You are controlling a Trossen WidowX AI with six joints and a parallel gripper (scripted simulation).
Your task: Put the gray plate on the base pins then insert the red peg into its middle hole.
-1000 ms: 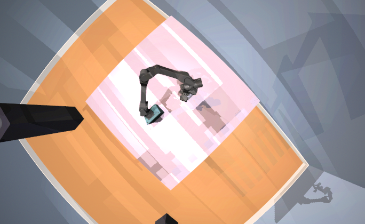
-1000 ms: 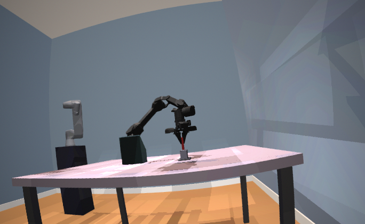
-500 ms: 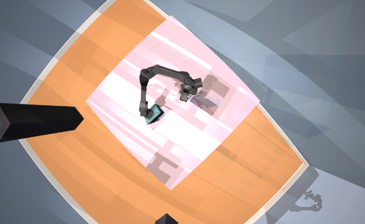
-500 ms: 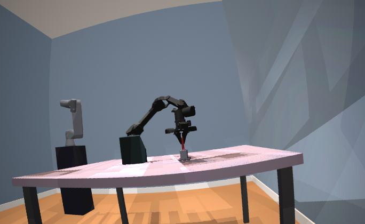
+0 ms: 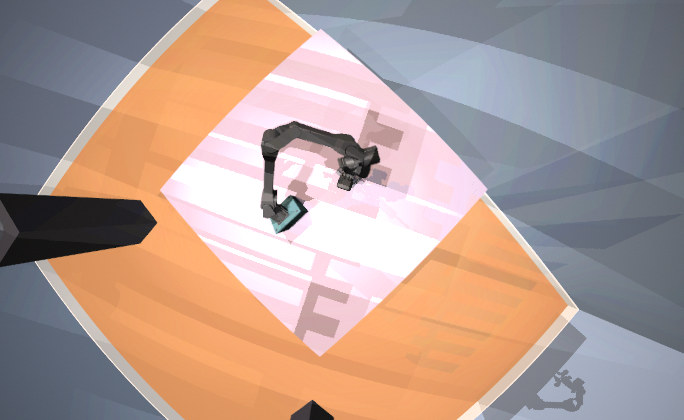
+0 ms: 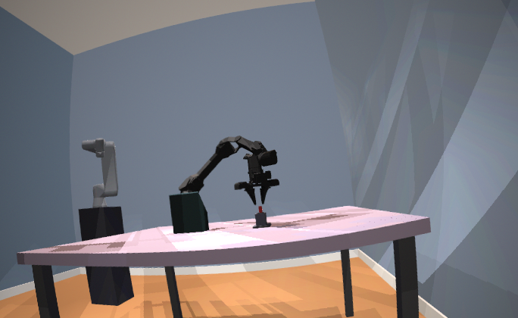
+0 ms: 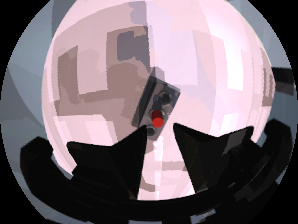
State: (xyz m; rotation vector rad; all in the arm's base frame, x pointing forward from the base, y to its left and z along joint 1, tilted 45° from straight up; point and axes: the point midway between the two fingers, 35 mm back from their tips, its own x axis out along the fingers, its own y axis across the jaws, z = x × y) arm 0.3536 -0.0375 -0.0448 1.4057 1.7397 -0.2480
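Now: gripper tip 3 cm above the red peg. The rest, counted from my gripper tip: dark base 9 cm below; gray plate 5 cm below.
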